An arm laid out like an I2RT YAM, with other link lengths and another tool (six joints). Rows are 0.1 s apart.
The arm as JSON. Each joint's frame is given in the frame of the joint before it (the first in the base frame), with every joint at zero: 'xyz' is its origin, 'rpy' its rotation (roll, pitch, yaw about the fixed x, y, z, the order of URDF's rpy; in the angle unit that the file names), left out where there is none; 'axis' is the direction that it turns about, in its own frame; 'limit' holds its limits. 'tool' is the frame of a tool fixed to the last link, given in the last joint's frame.
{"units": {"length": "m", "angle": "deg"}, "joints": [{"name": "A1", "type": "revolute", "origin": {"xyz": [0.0, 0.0, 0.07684]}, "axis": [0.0, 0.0, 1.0], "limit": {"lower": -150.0, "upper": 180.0}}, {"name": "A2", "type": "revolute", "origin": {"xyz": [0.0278, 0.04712, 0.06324]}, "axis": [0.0, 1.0, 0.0], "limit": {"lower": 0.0, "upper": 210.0}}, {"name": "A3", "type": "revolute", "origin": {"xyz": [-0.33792, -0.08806, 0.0]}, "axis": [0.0, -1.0, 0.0], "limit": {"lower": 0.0, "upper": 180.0}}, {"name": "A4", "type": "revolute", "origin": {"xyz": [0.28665, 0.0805, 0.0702]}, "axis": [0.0, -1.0, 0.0], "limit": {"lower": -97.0, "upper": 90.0}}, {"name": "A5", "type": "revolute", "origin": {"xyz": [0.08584, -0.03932, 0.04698]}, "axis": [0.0, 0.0, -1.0], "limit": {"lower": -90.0, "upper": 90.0}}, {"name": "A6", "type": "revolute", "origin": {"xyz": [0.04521, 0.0, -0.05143]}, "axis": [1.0, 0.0, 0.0], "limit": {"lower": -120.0, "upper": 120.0}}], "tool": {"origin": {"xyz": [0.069, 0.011, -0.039], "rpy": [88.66, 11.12, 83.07]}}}
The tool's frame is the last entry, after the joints.
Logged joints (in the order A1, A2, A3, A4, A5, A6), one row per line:
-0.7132, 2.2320, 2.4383, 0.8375, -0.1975, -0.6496
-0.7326, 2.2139, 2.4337, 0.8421, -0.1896, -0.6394
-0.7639, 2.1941, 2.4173, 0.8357, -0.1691, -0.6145
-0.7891, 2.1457, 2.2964, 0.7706, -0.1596, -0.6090
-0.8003, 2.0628, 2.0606, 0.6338, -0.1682, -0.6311
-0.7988, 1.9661, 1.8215, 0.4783, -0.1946, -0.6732
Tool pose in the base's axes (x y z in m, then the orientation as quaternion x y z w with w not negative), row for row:
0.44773, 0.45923, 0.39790, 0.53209, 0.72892, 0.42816, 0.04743
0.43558, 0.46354, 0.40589, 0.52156, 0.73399, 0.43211, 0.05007
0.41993, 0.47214, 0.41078, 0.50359, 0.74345, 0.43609, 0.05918
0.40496, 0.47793, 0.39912, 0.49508, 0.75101, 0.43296, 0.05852
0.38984, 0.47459, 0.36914, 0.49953, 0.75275, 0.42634, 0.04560
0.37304, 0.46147, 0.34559, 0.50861, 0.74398, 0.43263, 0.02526
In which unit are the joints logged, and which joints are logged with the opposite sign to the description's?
The joints are logged in radians. Opposite sign: A1, A4, A6.
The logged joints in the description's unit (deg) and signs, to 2 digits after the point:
40.86, 127.88, 139.70, -47.99, -11.32, 37.22
41.97, 126.85, 139.44, -48.25, -10.86, 36.63
43.77, 125.71, 138.50, -47.88, -9.69, 35.21
45.21, 122.94, 131.57, -44.15, -9.14, 34.89
45.85, 118.19, 118.06, -36.31, -9.64, 36.16
45.77, 112.65, 104.36, -27.40, -11.15, 38.57

